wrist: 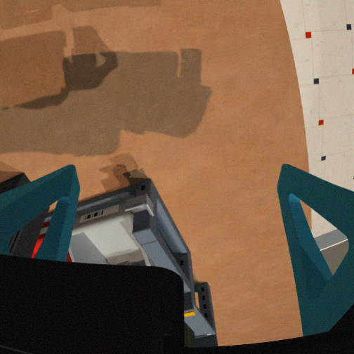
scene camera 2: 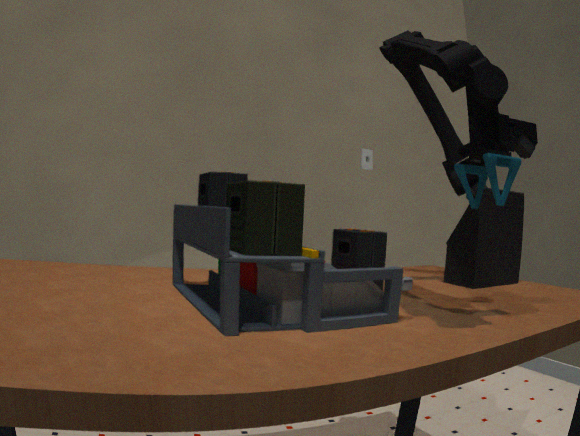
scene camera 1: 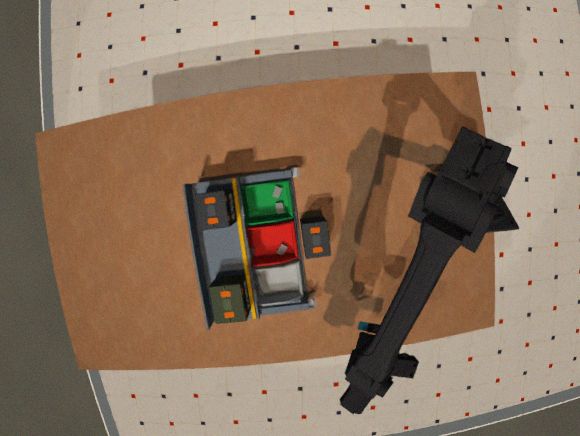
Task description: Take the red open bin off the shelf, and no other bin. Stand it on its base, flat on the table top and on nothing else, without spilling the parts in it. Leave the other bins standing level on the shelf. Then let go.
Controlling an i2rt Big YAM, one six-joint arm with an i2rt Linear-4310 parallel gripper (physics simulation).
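Frame: origin at the arm's base, x ahead, y left, z up, level; millimetres.
Seen in the pictures: gripper, fingertip midpoint: (scene camera 2: 486, 207) (scene camera 1: 360, 340); arm's base, origin of the base link: (scene camera 2: 490, 213).
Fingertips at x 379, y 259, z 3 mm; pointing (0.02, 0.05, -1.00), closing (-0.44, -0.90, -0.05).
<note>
Pixels of each thing's top centre, then the offset from my fingertips to it. Level surfaces: height alone.
- red open bin, middle of its top: (scene camera 2: 291, 258) (scene camera 1: 264, 246) 280 mm right, 187 mm ahead, 102 mm down
- green bin, middle of its top: (scene camera 1: 258, 204) 391 mm right, 174 mm ahead, 102 mm down
- white-grey bin, middle of its top: (scene camera 2: 323, 266) (scene camera 1: 270, 286) 168 mm right, 198 mm ahead, 102 mm down
- table, its level: 183 mm down
- olive box, middle of its top: (scene camera 2: 264, 182) (scene camera 1: 227, 304) 178 mm right, 297 mm ahead, 16 mm up
- yellow strip, middle of its top: (scene camera 1: 243, 250) 285 mm right, 238 mm ahead, 71 mm down
The red open bin (scene camera 1: 270, 242) (scene camera 2: 248, 276) stands on the shelf (scene camera 1: 200, 250) (scene camera 2: 312, 295) (wrist: 172, 232) between a green bin (scene camera 1: 265, 204) and a white-grey bin (scene camera 1: 279, 281) (scene camera 2: 350, 296) (wrist: 105, 242). A small grey part lies in the red bin in scene camera 1. A bit of the red bin shows behind a finger in the wrist view. My gripper (scene camera 2: 487, 206) (wrist: 178, 175) is open and empty, with teal fingers. It hangs high above the table, off to the side of the shelf and apart from all bins. In scene camera 1 the arm hides most of it.
A dark box (scene camera 1: 316, 239) (scene camera 2: 357, 248) stands on the table (scene camera 1: 125, 310) (scene camera 2: 125, 350) close to the front of the shelf, near the red bin. Another dark box (scene camera 1: 211, 210) (scene camera 2: 222, 187) and an olive box (scene camera 1: 228, 302) (scene camera 2: 267, 217) stand on the upper deck, behind a yellow strip (scene camera 1: 242, 240).
</note>
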